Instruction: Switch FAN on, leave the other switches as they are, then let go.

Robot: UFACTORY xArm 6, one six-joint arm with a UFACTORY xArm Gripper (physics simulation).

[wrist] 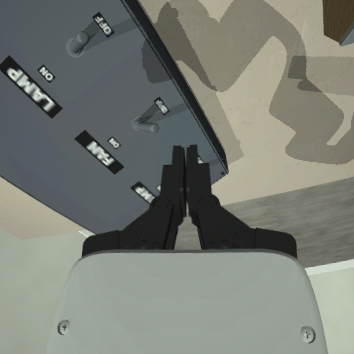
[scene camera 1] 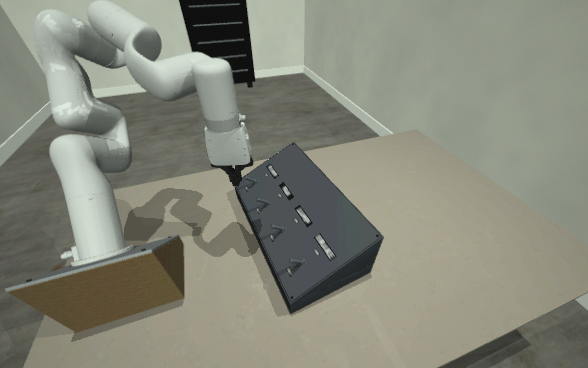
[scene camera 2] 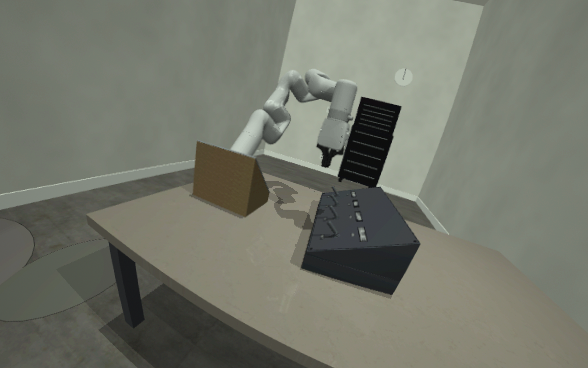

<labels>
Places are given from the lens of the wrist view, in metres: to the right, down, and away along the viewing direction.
dark sloped switch panel [wrist: 77,150]: -0.14, -0.04, 0.27
</labels>
